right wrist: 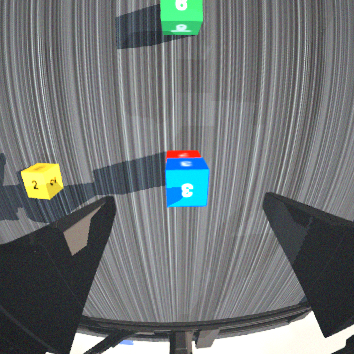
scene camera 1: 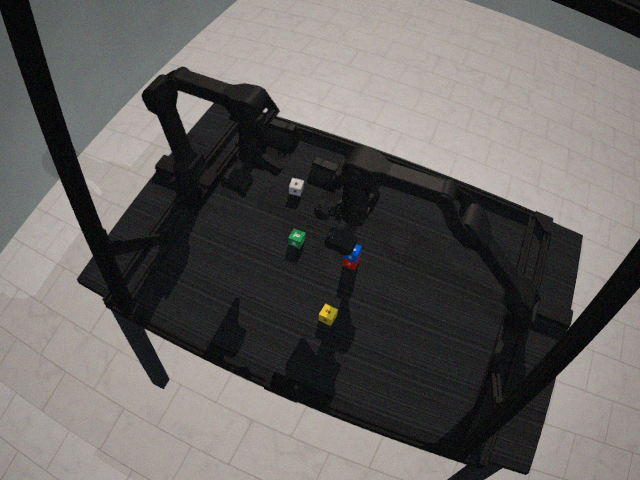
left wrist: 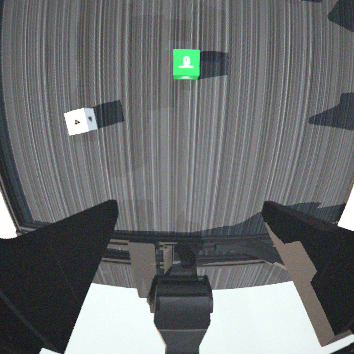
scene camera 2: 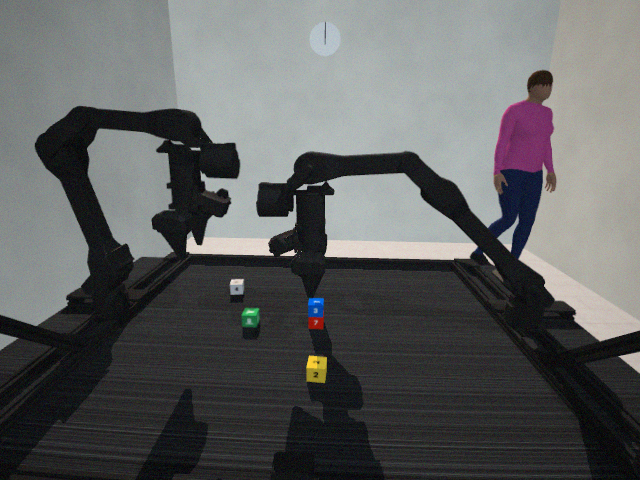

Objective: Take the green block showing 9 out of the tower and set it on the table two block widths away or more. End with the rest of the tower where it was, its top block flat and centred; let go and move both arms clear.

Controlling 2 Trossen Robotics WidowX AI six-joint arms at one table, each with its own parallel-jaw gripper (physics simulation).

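Places are measured from the left arm's base along level axes (x up, y right, z ahead), in millimetres.
Pixels of known places: left gripper, fingertip midpoint: [scene camera 1: 252, 183] [left wrist: 191, 208] [scene camera 2: 191, 252]; right gripper, fingertip midpoint: [right wrist: 191, 201] [scene camera 2: 312, 287]; left arm's base, link origin: [scene camera 1: 188, 195] [left wrist: 179, 255] [scene camera 2: 112, 310]; right arm's base, link origin: [right wrist: 179, 333] [scene camera 1: 516, 323] [scene camera 2: 522, 323].
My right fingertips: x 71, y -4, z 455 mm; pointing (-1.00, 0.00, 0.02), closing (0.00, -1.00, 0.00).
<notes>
Ahead of a thing's pixels: the offset from my right fingertips to its top centre.
The green block {dx -61, dy +2, dz -136 mm} [scene camera 1: 296, 238] [scene camera 2: 250, 317] [left wrist: 186, 63] [right wrist: 181, 20] sits flat on the table, left of the tower in both scene views, with a gap of several block widths. The tower is a blue block {dx -32, dy +0, dz +9 mm} [scene camera 1: 355, 251] [scene camera 2: 315, 307] [right wrist: 186, 182] showing 3, flat and looking centred on a red block {dx -61, dy +1, dz +10 mm} [scene camera 1: 349, 264] [scene camera 2: 315, 322] [right wrist: 183, 154] showing 7. My right gripper [scene camera 2: 311, 294] [right wrist: 191, 201] is open and empty, above the tower, with the fingertips apart from the blue block. My left gripper [scene camera 1: 261, 181] [scene camera 2: 190, 249] [left wrist: 191, 208] is open and empty, high at the back left.
A yellow block {dx -61, dy +165, dz +19 mm} [scene camera 1: 327, 314] [scene camera 2: 316, 369] [right wrist: 42, 180] showing 2 sits in front of the tower. A white block {dx -61, dy -149, dz -208 mm} [scene camera 1: 296, 186] [scene camera 2: 236, 286] [left wrist: 80, 121] showing 4 sits behind the green block, at the back left. A person [scene camera 2: 526, 139] stands beyond the table at the right.
</notes>
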